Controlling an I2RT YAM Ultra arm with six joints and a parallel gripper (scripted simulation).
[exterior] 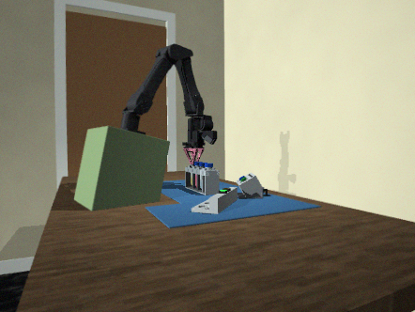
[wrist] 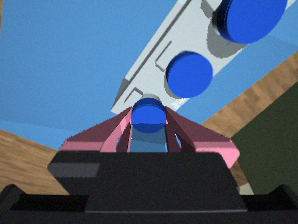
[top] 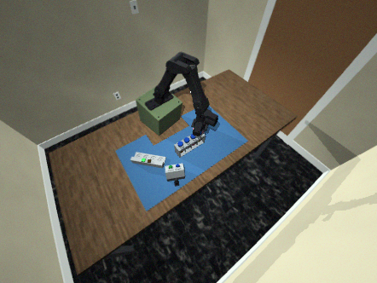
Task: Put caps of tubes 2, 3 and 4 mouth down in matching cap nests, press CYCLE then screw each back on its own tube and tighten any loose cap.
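Right now the green key is 5 cm ahead of my hand, 29 cm to the right of it and 5 cm below it. Also, from my hand: blue cycle key 7 cm ahead, 25 cm to the right, 5 cm below; then key box 8 cm ahead, 27 cm to the right, 6 cm below.
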